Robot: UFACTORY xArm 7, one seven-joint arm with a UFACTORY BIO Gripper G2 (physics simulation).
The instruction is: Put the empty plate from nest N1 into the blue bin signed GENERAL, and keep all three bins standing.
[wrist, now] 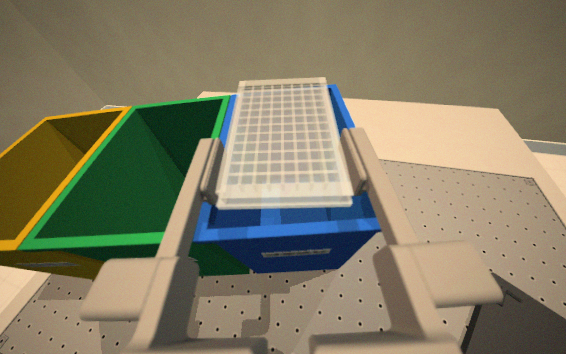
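My gripper (pixel 284 162) is shut on the clear plate (pixel 282 135), with one finger against each long side. The plate shows a see-through grid of wells and is held above the blue bin (pixel 295 260), covering much of its opening in this view. The blue bin stands upright, with a small sign on its front wall that is too blurred to read. The green bin (pixel 115 239) stands directly to its left, and the yellow bin (pixel 75 186) stands left of the green one. Both are upright. Nest N1 cannot be made out.
A perforated grey board (pixel 465 210) lies in front of and right of the bins. A pale surface (pixel 430 130) shows behind it. A dark grey object (pixel 520 325) stands at the lower right. The bins' rims lie close below the fingers in this view.
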